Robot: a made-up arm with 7 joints.
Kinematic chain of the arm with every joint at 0, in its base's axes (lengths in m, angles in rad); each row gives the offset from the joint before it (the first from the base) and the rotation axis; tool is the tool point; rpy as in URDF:
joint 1: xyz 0 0 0.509 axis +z
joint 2: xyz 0 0 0 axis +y
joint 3: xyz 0 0 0.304 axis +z
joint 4: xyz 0.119 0 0 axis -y
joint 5: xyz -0.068 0 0.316 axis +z
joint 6: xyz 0 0 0 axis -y
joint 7: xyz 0.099 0 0 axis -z
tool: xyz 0 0 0 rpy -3.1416 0 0
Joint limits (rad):
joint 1: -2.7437..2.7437
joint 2: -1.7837..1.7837
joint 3: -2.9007..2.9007
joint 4: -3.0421..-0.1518
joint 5: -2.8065..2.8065
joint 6: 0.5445..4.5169
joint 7: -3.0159..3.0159
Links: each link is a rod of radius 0.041 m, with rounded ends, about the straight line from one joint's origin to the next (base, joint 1, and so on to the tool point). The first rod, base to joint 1, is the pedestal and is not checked.
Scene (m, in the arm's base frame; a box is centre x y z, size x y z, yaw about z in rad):
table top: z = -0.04
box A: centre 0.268 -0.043 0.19 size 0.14 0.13 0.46 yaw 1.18
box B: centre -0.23 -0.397 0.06 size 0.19 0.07 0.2 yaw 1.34
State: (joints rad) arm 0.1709 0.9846 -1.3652 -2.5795 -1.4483 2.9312 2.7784
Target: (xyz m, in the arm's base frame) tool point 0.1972 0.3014 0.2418
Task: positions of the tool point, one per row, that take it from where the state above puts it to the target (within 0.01 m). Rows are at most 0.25 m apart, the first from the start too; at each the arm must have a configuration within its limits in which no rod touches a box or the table.
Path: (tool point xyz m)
1: 0.3557 -0.2629 0.4158
2: 0.4919 -0.1458 0.4623
3: 0.5697 0.0229 0.5471
4: 0.4973 0.1679 0.4152
5: 0.3629 0.2658 0.3096
6: 0.1972 0.3014 0.2418

